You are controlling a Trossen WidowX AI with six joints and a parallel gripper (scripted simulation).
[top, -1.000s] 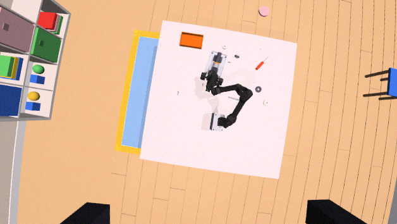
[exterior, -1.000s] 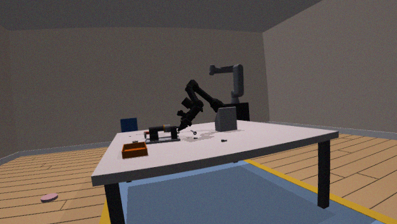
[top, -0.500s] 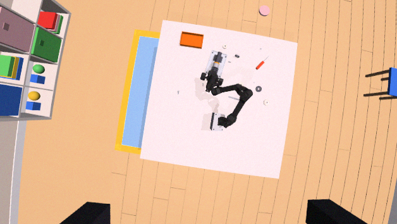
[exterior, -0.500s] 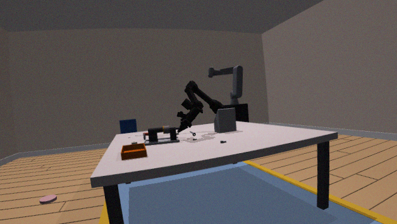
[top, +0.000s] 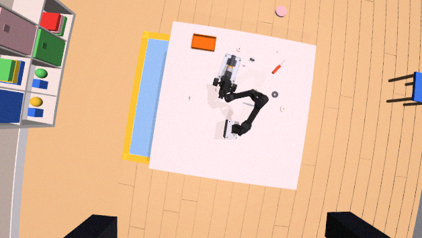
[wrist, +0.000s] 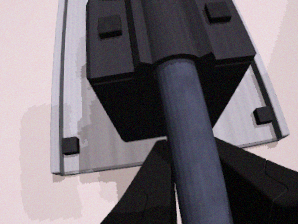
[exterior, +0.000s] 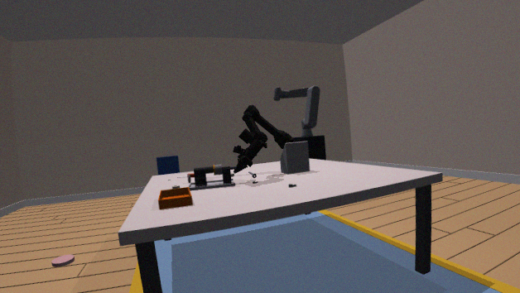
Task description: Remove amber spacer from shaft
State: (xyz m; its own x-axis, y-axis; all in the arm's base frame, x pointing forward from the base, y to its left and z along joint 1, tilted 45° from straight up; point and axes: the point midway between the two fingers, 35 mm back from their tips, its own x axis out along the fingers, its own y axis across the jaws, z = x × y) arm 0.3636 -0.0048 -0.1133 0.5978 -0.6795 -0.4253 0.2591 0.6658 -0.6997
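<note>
The grey-blue shaft lies 50 mm ahead of my gripper tip, 10 mm to the right of it and 20 mm above it. Round my gripper tip: amber spacer: 100 mm ahead, 30 mm to the right, 20 mm above; orange tray: 320 mm ahead, 200 mm to the left, 50 mm below.
</note>
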